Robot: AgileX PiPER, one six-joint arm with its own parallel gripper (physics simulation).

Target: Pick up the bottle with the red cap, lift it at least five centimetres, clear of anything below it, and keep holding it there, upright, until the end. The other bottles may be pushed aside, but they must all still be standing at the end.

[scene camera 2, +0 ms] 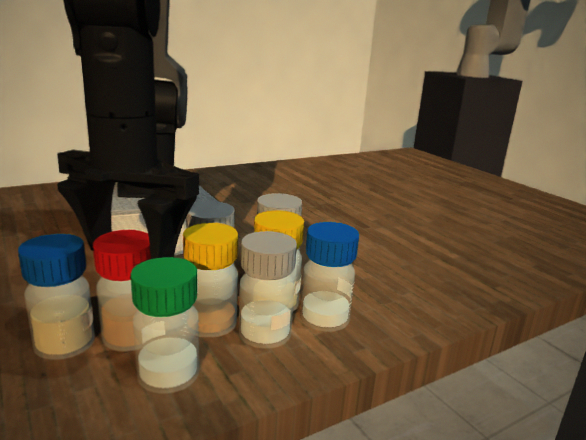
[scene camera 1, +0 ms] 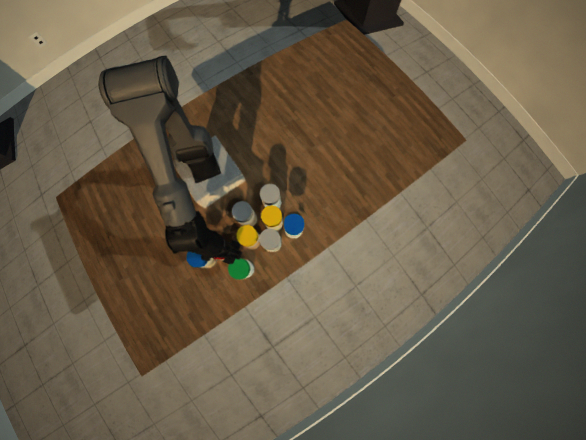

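The bottle with the red cap [scene camera 1: 218, 258] [scene camera 2: 121, 255] stands upright on the wooden table top, between a blue-capped bottle [scene camera 1: 197, 259] [scene camera 2: 54, 260] and a yellow-capped bottle [scene camera 1: 247, 236] [scene camera 2: 210, 245]. A green-capped bottle [scene camera 1: 240, 269] [scene camera 2: 164, 287] stands in front of it and hides part of its lower right side. My gripper [scene camera 1: 231, 251] [scene camera 2: 128, 250] is open and points down, its fingertips at about cap height, one towards each side of the red cap. Their exact depth relative to the cap is unclear. In the scene camera 1 view the gripper hides most of the red cap.
Right of the yellow cap stand a grey-capped bottle [scene camera 1: 270, 240] [scene camera 2: 268, 254], a second yellow-capped bottle [scene camera 1: 271, 216] [scene camera 2: 279, 225] and a second blue-capped bottle [scene camera 1: 294, 224] [scene camera 2: 332, 242]. Further back are two more grey-capped bottles [scene camera 1: 243, 212] [scene camera 1: 270, 194]. All stand upright.
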